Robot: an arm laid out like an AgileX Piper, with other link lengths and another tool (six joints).
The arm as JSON. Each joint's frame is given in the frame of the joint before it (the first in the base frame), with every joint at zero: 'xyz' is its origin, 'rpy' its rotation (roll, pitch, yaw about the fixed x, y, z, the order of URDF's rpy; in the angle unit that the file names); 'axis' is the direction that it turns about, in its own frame. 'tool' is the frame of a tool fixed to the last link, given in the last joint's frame.
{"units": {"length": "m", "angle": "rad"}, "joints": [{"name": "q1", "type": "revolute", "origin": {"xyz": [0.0, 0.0, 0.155], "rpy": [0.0, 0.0, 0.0]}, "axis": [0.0, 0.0, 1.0]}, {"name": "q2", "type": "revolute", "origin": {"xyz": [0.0, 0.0, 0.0], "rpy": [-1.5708, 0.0, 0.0]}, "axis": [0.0, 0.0, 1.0]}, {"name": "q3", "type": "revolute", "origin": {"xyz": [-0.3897, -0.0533, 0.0], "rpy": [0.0, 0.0, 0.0]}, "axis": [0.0, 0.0, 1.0]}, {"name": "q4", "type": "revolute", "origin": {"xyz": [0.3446, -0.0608, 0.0], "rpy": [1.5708, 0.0, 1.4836]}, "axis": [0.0, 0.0, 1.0]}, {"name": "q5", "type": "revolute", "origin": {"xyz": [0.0, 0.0, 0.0], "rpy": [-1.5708, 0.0, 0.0]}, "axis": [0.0, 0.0, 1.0]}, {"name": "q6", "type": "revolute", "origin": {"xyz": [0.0, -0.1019, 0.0], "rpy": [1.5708, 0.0, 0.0]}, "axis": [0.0, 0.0, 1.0]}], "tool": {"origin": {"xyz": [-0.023, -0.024, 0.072], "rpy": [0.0, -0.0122, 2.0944]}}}
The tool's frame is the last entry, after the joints.
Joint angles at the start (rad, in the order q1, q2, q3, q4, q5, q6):
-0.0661 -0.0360 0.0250 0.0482 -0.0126 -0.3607
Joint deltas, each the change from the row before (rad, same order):
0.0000 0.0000 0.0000 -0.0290 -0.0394 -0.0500
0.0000 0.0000 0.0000 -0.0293 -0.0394 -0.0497
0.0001 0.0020 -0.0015 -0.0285 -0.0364 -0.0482
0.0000 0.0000 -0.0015 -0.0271 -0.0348 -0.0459
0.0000 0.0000 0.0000 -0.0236 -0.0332 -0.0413
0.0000 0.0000 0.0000 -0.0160 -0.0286 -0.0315
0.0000 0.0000 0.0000 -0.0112 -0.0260 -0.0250
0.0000 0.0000 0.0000 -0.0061 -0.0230 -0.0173
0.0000 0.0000 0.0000 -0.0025 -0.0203 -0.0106
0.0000 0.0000 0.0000 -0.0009 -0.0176 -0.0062
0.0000 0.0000 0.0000 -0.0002 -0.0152 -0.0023
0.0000 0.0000 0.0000 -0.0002 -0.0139 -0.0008
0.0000 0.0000 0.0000 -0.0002 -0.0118 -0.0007
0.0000 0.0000 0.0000 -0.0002 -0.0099 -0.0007
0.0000 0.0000 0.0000 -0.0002 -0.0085 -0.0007
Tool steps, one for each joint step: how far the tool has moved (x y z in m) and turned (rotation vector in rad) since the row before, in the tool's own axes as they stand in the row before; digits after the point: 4 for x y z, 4 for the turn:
0.0039 0.0073 -0.0014 -0.0399 0.0063 -0.0785
0.0038 0.0074 -0.0014 -0.0400 0.0056 -0.0784
0.0035 0.0074 -0.0010 -0.0367 0.0046 -0.0761
0.0032 0.0074 -0.0013 -0.0372 0.0036 -0.0723
0.0027 0.0063 -0.0012 -0.0342 0.0025 -0.0641
0.0018 0.0054 -0.0010 -0.0294 0.0008 -0.0468
0.0012 0.0048 -0.0009 -0.0266 -0.0004 -0.0356
0.0005 0.0042 -0.0008 -0.0233 -0.0016 -0.0229
0.0000 0.0036 -0.0007 -0.0203 -0.0024 -0.0128
-0.0002 0.0031 -0.0006 -0.0175 -0.0025 -0.0068
-0.0003 0.0026 -0.0005 -0.0150 -0.0024 -0.0023
-0.0004 0.0024 -0.0005 -0.0137 -0.0022 -0.0008
-0.0003 0.0020 -0.0004 -0.0117 -0.0019 -0.0007
-0.0002 0.0017 -0.0003 -0.0098 -0.0016 -0.0008
-0.0002 0.0015 -0.0003 -0.0084 -0.0013 -0.0008

